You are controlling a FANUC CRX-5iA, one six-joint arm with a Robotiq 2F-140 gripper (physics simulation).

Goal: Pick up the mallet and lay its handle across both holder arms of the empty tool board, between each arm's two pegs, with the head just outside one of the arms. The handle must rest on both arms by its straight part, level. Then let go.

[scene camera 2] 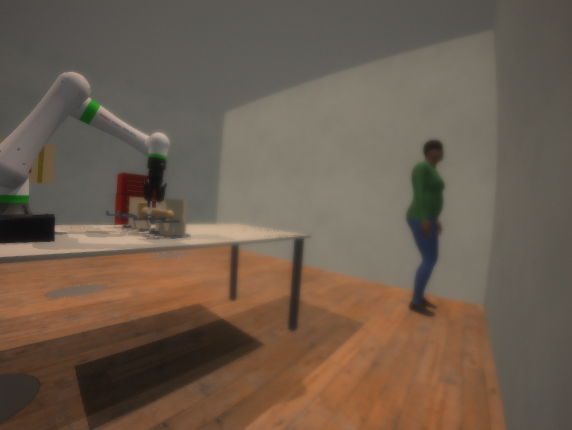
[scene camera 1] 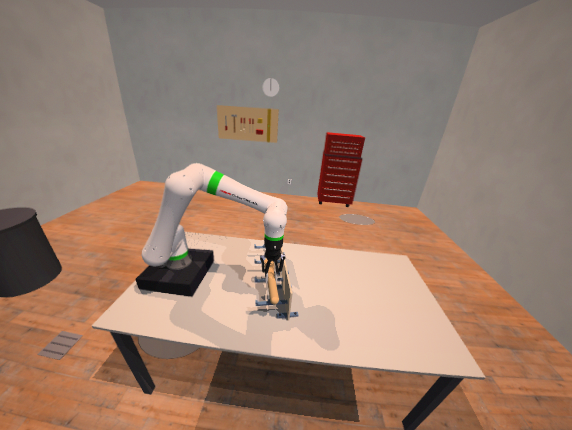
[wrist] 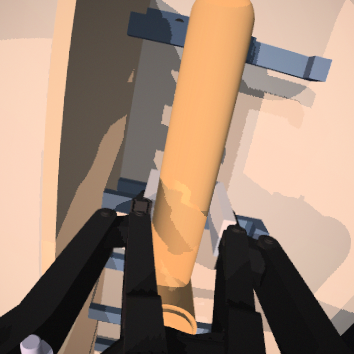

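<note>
The mallet's pale wooden handle (scene camera 1: 273,290) (scene camera 2: 159,213) (wrist: 207,100) is between the fingers of my gripper (scene camera 1: 273,266) (scene camera 2: 155,198) (wrist: 183,189), which is shut on it. The handle looks roughly level in scene camera 2. The mallet's other end is partly hidden below the gripper in the wrist view. The tan tool board (scene camera 1: 288,300) (wrist: 54,125) stands upright beside the handle. A blue holder arm (scene camera 1: 262,303) (wrist: 285,60) passes under the handle's free end. Another blue arm (scene camera 1: 258,280) (wrist: 114,201) passes under it near the fingertips. Whether the handle touches the arms cannot be told.
More blue arms (scene camera 1: 258,261) (wrist: 102,313) stick out farther along the row. The robot's black base (scene camera 1: 167,280) (scene camera 2: 27,228) stands on the white table (scene camera 1: 370,310) (scene camera 2: 235,232). A red tool cabinet (scene camera 1: 342,172) stands by the back wall. A person (scene camera 2: 426,200) stands beyond the table.
</note>
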